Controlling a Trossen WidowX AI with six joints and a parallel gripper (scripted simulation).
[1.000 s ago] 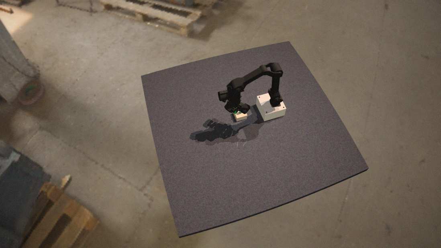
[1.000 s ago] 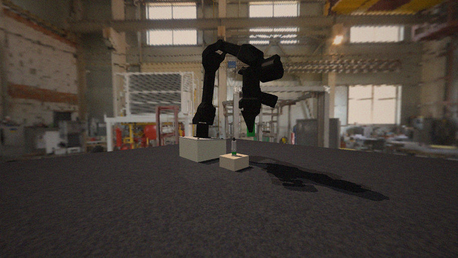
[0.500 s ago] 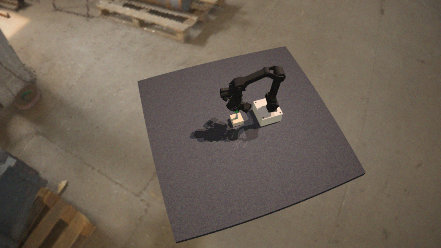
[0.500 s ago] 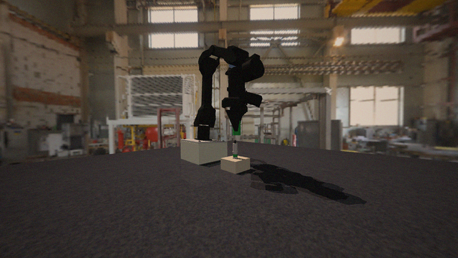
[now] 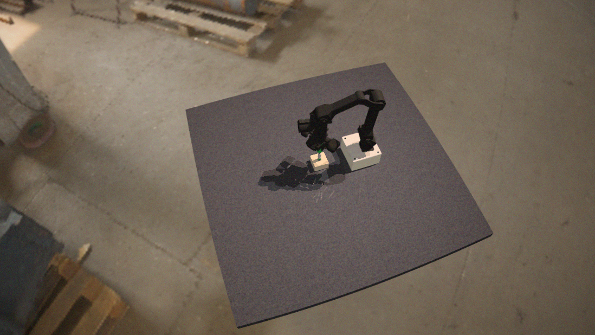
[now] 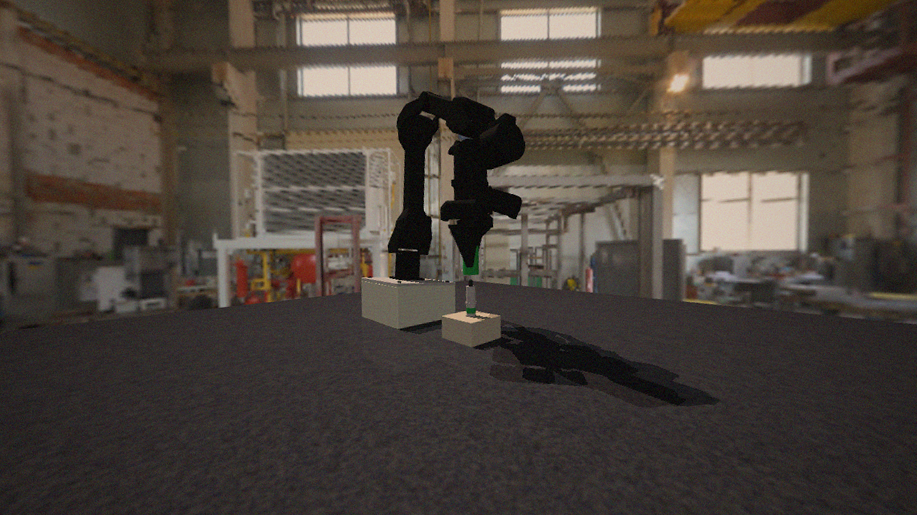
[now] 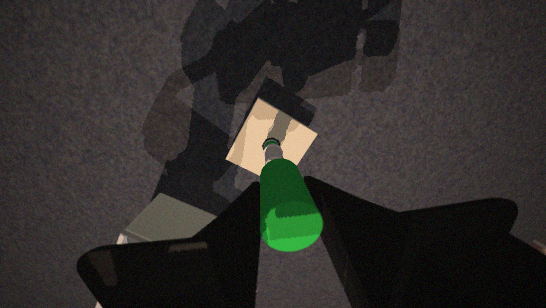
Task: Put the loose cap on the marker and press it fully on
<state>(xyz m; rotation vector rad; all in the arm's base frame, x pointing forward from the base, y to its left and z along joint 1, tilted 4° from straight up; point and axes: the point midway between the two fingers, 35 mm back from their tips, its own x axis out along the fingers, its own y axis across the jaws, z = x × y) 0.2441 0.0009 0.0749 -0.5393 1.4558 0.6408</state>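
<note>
Now: gripper tip 11 cm above the beige holder block. Also, from my gripper tip: green cap (1 cm above).
</note>
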